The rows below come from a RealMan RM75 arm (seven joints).
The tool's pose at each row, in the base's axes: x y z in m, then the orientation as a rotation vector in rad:
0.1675, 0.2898, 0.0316, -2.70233, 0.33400, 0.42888
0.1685, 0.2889, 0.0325, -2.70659, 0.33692, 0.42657
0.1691, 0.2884, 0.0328, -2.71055, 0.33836, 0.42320
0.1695, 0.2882, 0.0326, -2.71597, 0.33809, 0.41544
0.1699, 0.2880, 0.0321, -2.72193, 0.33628, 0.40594
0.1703, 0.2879, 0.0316, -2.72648, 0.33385, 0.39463
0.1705, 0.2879, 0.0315, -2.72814, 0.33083, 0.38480
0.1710, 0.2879, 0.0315, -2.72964, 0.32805, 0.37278
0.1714, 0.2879, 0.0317, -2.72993, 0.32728, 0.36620
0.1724, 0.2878, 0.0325, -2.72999, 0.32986, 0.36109
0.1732, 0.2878, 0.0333, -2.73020, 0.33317, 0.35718
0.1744, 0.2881, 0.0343, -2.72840, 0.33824, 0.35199
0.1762, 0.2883, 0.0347, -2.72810, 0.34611, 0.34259
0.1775, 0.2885, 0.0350, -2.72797, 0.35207, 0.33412
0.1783, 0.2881, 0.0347, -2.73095, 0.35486, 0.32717
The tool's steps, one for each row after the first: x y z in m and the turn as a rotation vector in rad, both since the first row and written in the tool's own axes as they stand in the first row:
0.0008, 0.0002, -0.0014, -0.00360, 0.00288, 0.00188
0.0013, 0.0004, -0.0020, -0.00670, 0.00618, 0.00255
0.0018, 0.0005, -0.0020, -0.01029, 0.01245, 0.00141
0.0024, 0.0008, -0.0018, -0.01407, 0.01977, -0.00105
0.0029, 0.0009, -0.0015, -0.01615, 0.02790, -0.00428
0.0031, 0.0009, -0.0014, -0.01578, 0.03436, -0.00783
0.0036, 0.0007, -0.0016, -0.01485, 0.04230, -0.01155
0.0039, 0.0006, -0.0018, -0.01384, 0.04665, -0.01309
0.0046, 0.0001, -0.0028, -0.01288, 0.05046, -0.01207
0.0050, -0.0004, -0.0037, -0.01231, 0.05361, -0.01035
0.0058, -0.0014, -0.0048, -0.00953, 0.05748, -0.00769
0.0073, -0.0022, -0.0055, -0.00742, 0.06489, -0.00364
0.0083, -0.0028, -0.0060, -0.00569, 0.07144, -0.00076
0.0092, -0.0026, -0.0061, -0.00730, 0.07710, 0.00028

